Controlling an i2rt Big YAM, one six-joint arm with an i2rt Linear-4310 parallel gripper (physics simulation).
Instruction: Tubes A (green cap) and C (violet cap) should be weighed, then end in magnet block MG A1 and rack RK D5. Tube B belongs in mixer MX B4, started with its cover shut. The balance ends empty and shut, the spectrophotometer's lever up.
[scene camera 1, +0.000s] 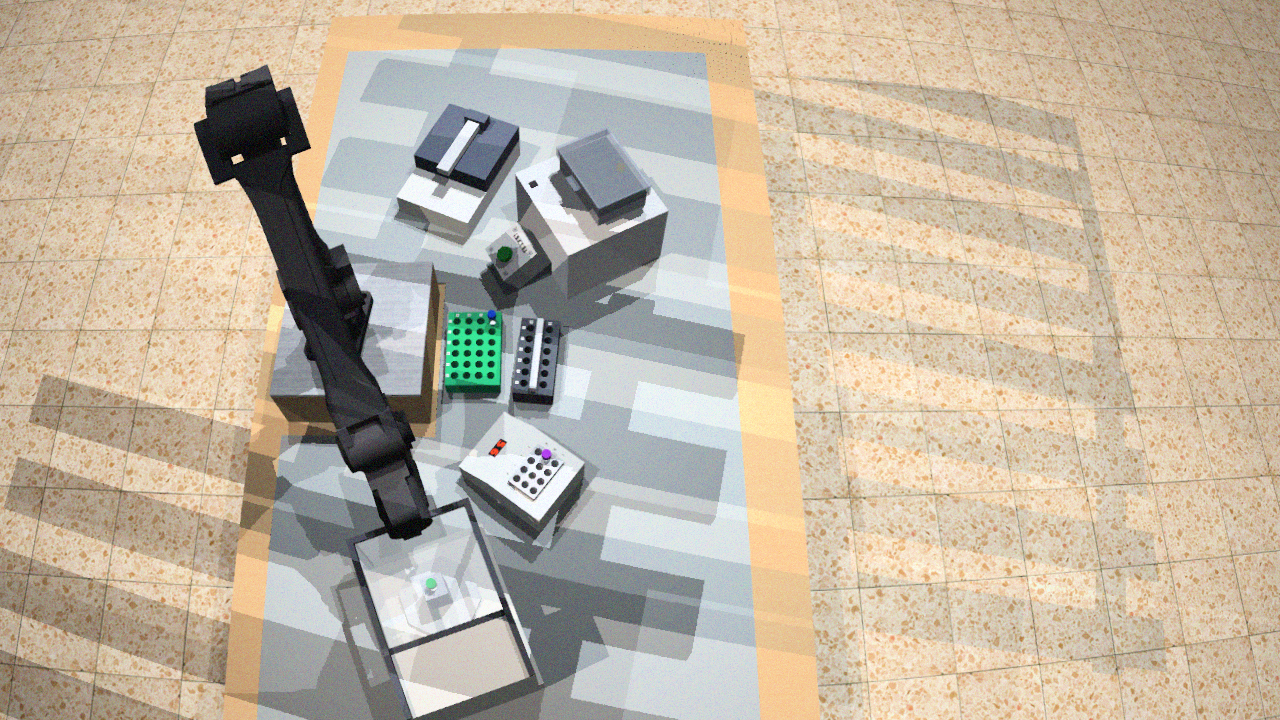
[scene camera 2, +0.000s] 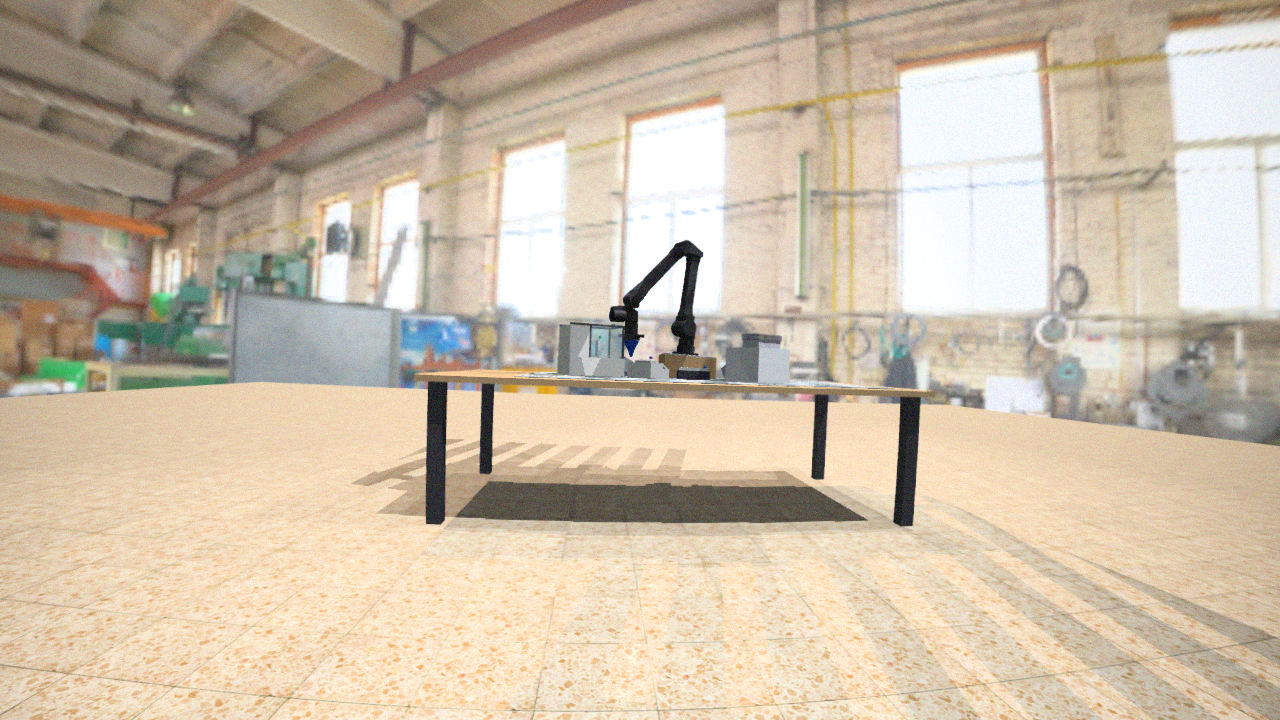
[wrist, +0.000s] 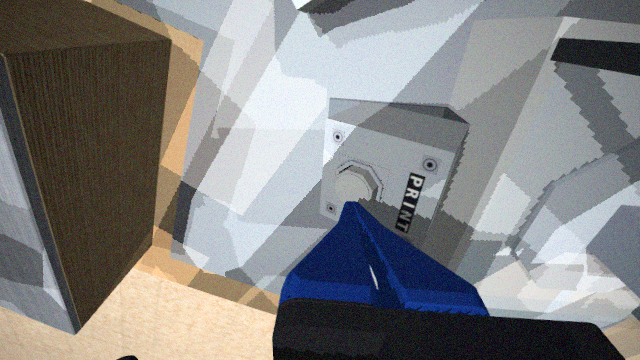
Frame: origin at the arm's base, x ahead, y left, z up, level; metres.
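Seen in the pictures: gripper, between the fingertips: (scene camera 2: 631, 356) (wrist: 350, 211); arm's base, origin of its link: (scene camera 2: 685, 356).
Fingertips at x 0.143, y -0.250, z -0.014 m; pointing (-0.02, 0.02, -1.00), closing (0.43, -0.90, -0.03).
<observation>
Pixels of each thing's top centre, then the offset from my fingertips to it. "pt": a spot on its surface instead.
- round pale button, a spot on its surface: (wrist: 354, 186) pt 0.006 m ahead, 0.001 m left, 0.015 m down
- PRINT box, a spot on its surface: (wrist: 390, 145) pt 0.036 m ahead, 0.001 m right, 0.016 m down
- glass-walled balance, centre of its top: (scene camera 1: 424, 571) (scene camera 2: 601, 323) 0.067 m ahead, 0.130 m right, 0.138 m up
- violet-capped tube, centre of its top: (scene camera 1: 546, 453) 0.194 m ahead, 0.088 m left, 0.003 m up
- white instrument, centre of its top: (scene camera 1: 520, 459) (scene camera 2: 649, 360) 0.157 m ahead, 0.081 m left, 0.015 m down
- blue-capped tube, centre of its top: (scene camera 1: 491, 313) 0.081 m ahead, 0.322 m left, 0.030 m down
- green rack, centre of its top: (scene camera 1: 473, 347) 0.058 m ahead, 0.271 m left, 0.055 m down
- dark block, a spot on its surface: (scene camera 1: 534, 399) pt 0.162 m ahead, 0.200 m left, 0.068 m down
- white instrument with a dark lid, centre of its top: (scene camera 1: 456, 146) 0.022 m back, 0.611 m left, 0.017 m up
- small box with a green button, centre of its top: (scene camera 1: 505, 250) 0.089 m ahead, 0.427 m left, 0.010 m down
My gripper (scene camera 2: 631, 352) (wrist: 350, 211) is shut and empty, its blue fingertips over the near edge of a round pale button (wrist: 354, 186) on the PRINT box (wrist: 390, 145); contact cannot be told. The green-capped tube (scene camera 1: 430, 583) is inside the glass-walled balance (scene camera 1: 447, 631) (scene camera 2: 572, 347); whether its doors are shut is unclear. The violet-capped tube (scene camera 1: 546, 454) stands in a corner hole of a white instrument (scene camera 1: 523, 497) with a red display. A blue-capped tube (scene camera 1: 492, 315) stands in the green rack (scene camera 1: 473, 387). The dark block (scene camera 1: 534, 399) with a pale central strip stands beside the rack.
A white instrument with a dark lid (scene camera 1: 496, 147) and a larger white one with a grey lid (scene camera 1: 604, 170) stand at the far end. A small box with a green button (scene camera 1: 503, 254) is between them and the rack. The arm's wooden base (scene camera 1: 416, 313) (wrist: 95, 150) is left of the rack.
</observation>
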